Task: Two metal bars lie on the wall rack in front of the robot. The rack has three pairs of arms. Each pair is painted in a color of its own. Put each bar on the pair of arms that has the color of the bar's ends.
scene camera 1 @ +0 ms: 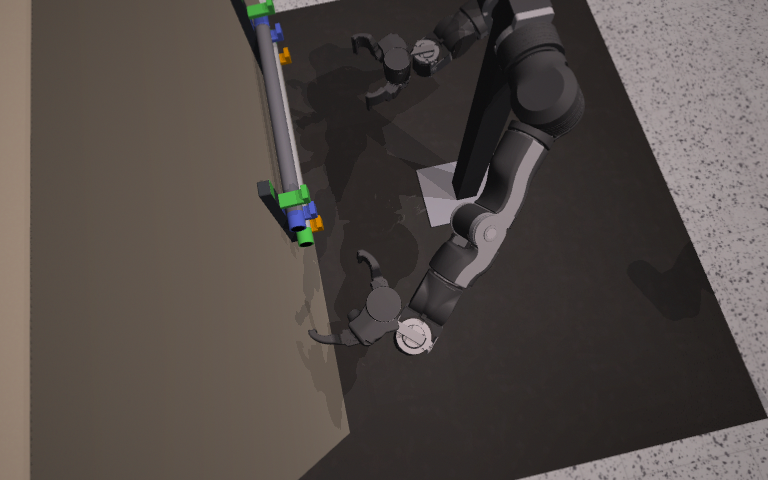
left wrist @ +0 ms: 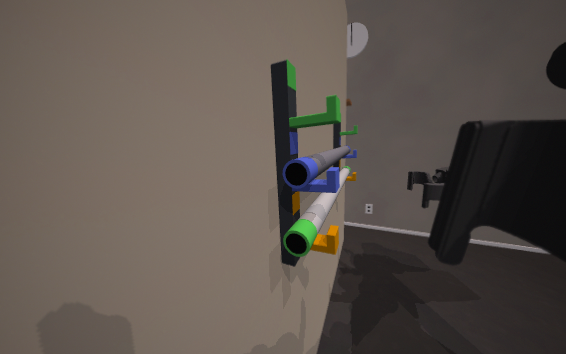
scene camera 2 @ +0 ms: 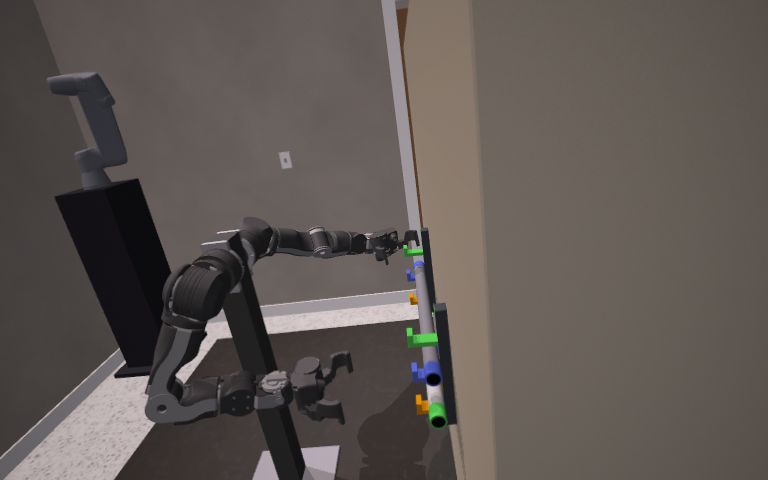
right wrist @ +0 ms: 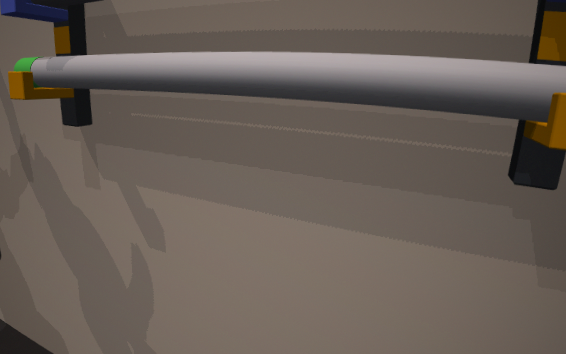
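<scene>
A dark bar with blue ends (scene camera 1: 276, 113) (scene camera 2: 424, 316) (left wrist: 331, 159) lies on the blue arms (left wrist: 332, 180), the middle pair. A light bar with green ends (scene camera 1: 305, 237) (scene camera 2: 434, 394) (left wrist: 320, 207) (right wrist: 300, 72) lies below it on the orange arms (left wrist: 332, 241) (right wrist: 20, 86), the lowest pair. The green arms (scene camera 1: 293, 198) (scene camera 2: 421, 339) (left wrist: 315, 120), the top pair, hold no bar. My left gripper (scene camera 1: 335, 294) (scene camera 2: 398, 249) is open and empty, beyond the bars' near ends in scene camera 1. My right gripper (scene camera 1: 362, 74) (scene camera 2: 346, 394) is open and empty, apart from the rack.
The rack's dark uprights (scene camera 2: 444, 362) (left wrist: 279, 165) stand against the beige wall (scene camera 1: 169, 283) (left wrist: 150, 150). The robot's pedestal stands on a pale base plate (scene camera 1: 438, 209) over the dark floor mat (scene camera 1: 538, 396). A grey arm on a black column (scene camera 2: 96, 254) stands behind the robot.
</scene>
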